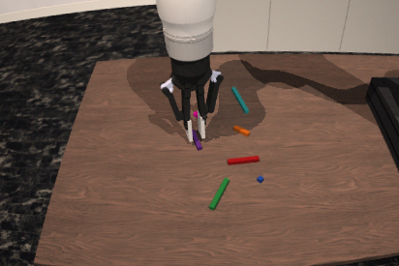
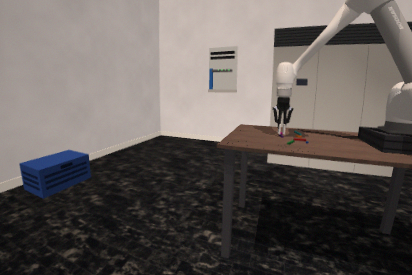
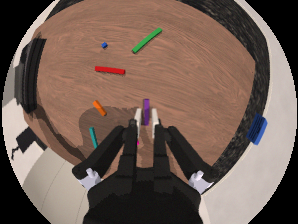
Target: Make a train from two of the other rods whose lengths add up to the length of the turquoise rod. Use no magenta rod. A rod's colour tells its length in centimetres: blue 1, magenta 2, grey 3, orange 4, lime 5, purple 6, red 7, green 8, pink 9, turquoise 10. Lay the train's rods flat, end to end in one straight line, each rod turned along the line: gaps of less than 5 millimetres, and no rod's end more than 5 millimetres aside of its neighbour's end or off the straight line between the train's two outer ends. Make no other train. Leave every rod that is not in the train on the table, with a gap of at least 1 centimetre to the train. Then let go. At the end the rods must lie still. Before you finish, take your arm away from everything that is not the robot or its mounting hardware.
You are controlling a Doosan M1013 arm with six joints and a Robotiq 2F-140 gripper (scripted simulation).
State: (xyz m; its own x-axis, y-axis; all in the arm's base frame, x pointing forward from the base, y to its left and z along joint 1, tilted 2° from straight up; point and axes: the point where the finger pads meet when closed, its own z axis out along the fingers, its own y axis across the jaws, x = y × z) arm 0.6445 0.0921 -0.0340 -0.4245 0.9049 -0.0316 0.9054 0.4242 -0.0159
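My hand is 50 mm above the purple rod. Also, from my hand: red rod: 110 mm behind, 50 mm to the left, 50 mm below; then magenta rod: 80 mm to the right, 50 mm below, 10 mm ahead; then orange rod: 110 mm behind, 50 mm below, 40 mm to the right.
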